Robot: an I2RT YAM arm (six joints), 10 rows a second.
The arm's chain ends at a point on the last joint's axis. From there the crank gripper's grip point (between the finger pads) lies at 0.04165 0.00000 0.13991 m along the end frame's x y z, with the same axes.
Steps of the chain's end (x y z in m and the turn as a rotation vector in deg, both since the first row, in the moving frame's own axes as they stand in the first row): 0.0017 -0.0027 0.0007 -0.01 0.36 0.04; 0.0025 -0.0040 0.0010 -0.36 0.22 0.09; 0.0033 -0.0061 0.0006 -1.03 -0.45 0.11; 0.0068 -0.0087 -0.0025 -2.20 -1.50 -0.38; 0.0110 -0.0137 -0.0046 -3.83 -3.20 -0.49; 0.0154 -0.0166 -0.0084 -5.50 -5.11 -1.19; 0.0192 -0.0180 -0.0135 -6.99 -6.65 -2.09; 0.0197 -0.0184 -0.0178 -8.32 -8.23 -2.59
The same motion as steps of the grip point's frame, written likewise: 0.0026 -0.0026 0.0004 -0.01 0.36 0.04; 0.0030 -0.0031 0.0008 -0.36 0.22 0.09; 0.0022 -0.0035 0.0009 -1.03 -0.45 0.11; 0.0031 -0.0036 -0.0016 -2.20 -1.50 -0.38; 0.0032 -0.0046 -0.0028 -3.83 -3.20 -0.49; 0.0029 -0.0038 -0.0059 -5.50 -5.11 -1.19; 0.0030 -0.0019 -0.0106 -6.99 -6.65 -2.09; -0.0003 0.0008 -0.0146 -8.32 -8.23 -2.59
